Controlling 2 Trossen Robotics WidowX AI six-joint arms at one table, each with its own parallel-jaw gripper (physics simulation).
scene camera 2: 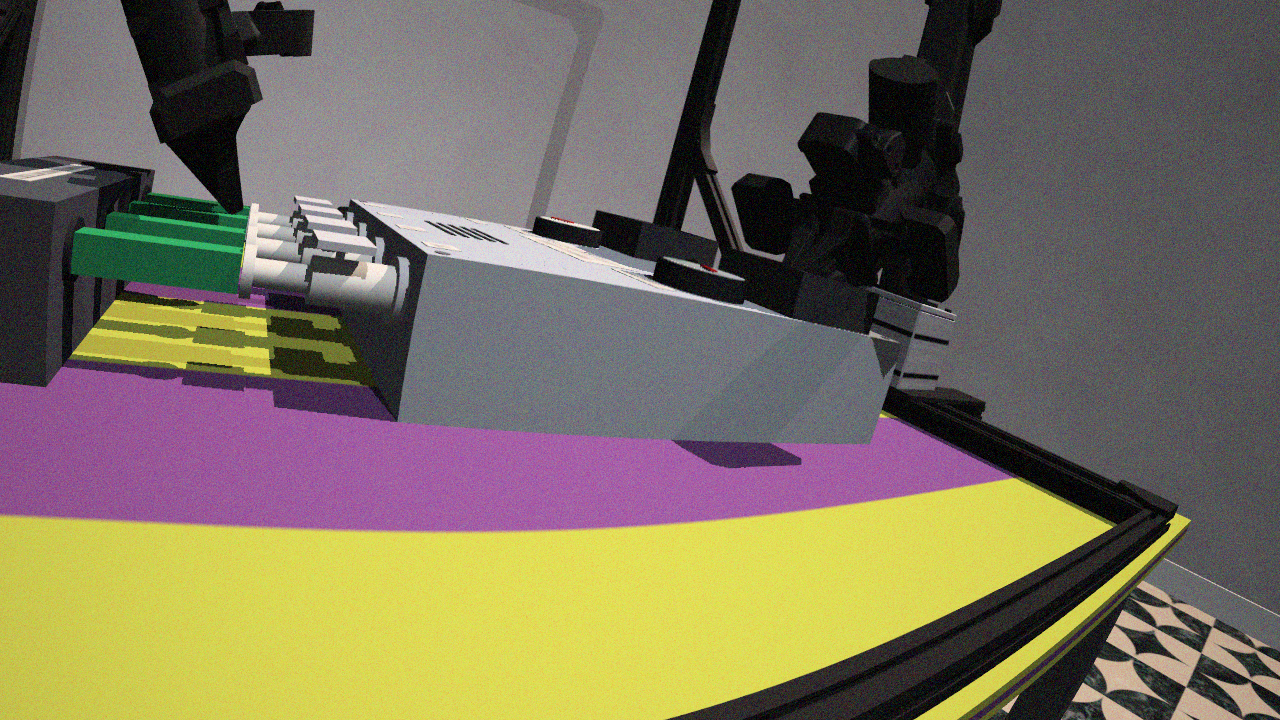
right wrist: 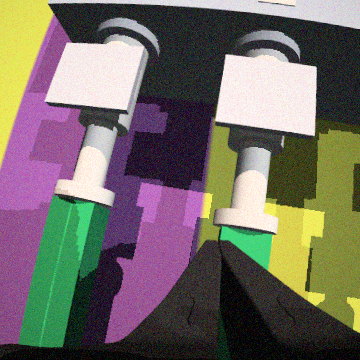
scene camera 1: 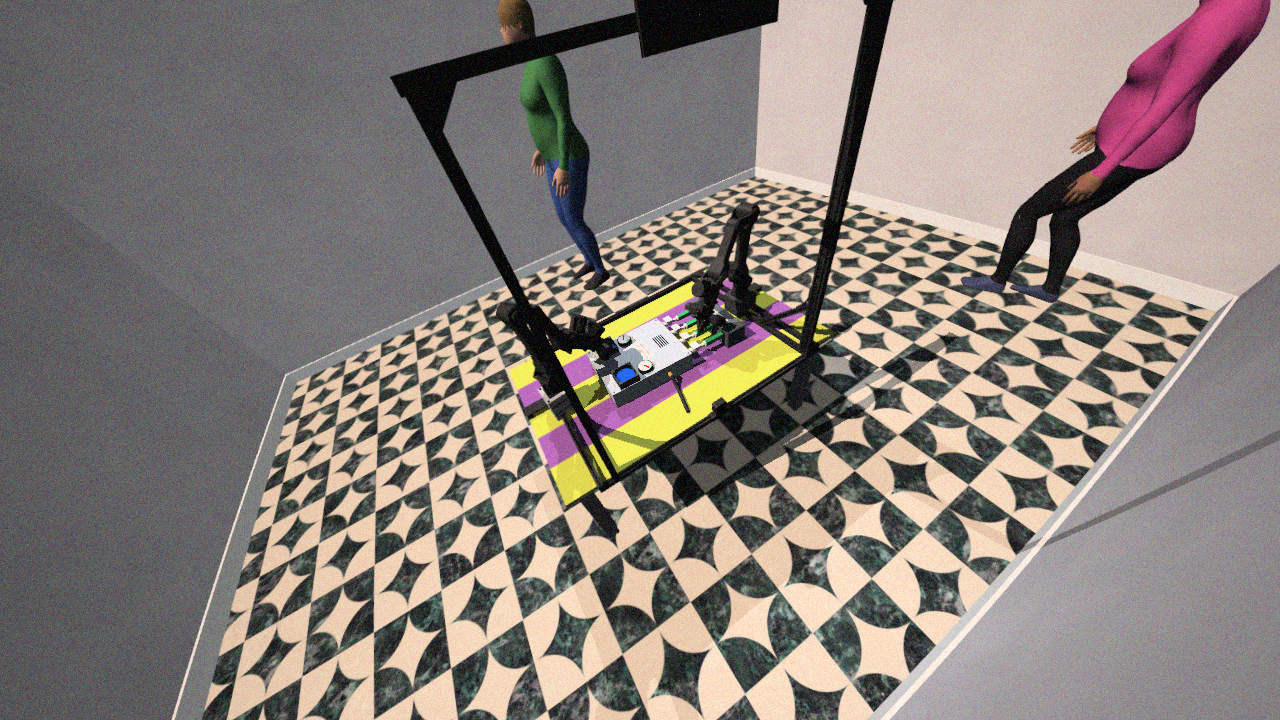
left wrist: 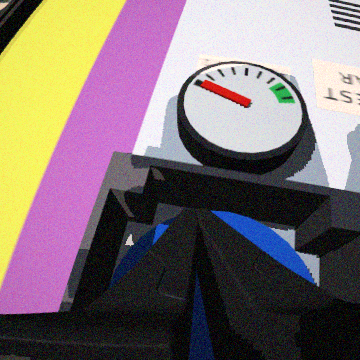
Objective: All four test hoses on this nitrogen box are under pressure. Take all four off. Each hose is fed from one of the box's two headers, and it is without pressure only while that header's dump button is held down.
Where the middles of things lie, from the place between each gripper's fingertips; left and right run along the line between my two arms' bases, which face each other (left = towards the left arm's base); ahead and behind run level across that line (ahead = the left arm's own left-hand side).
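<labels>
The dark manifold block (scene camera 2: pixel 55 196) is where I start, with my left gripper 450 mm to the left of it, 120 mm past it and 50 mm above it.
Counted from my right hand, the dark manifold block is 40 mm ahead, 120 mm to the right and 30 mm below.
</labels>
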